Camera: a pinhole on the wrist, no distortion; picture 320 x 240 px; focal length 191.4 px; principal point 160.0 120.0 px. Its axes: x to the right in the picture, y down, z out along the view. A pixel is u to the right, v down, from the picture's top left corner.
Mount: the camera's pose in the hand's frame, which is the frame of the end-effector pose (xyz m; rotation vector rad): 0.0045 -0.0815 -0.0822 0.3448 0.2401 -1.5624
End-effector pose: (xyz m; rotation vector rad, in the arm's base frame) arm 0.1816 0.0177 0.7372 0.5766 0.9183 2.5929
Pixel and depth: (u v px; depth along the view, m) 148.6 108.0 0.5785
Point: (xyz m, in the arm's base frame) 0.5074 0.4202 0.8807
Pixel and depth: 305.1 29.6 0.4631
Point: 0.5879 0.4415 0.4467
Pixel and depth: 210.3 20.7 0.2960
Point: 0.4444 0.2159 0.6348
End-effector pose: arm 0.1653 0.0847 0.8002 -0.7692 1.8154 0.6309
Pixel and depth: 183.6 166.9 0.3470
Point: 0.4726 0.0724 0.6425
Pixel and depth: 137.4 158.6 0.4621
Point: 0.5221 0.2074 0.5968
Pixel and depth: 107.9 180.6 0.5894
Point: 0.5593 0.3397 0.4654
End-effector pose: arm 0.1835 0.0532 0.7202 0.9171 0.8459 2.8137
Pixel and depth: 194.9 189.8 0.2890
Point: 0.1820 0.3588 0.7605
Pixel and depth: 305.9 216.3 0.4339
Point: 0.0871 0.6675 0.6783
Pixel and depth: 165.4 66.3 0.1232
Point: 0.2176 0.1676 0.6524
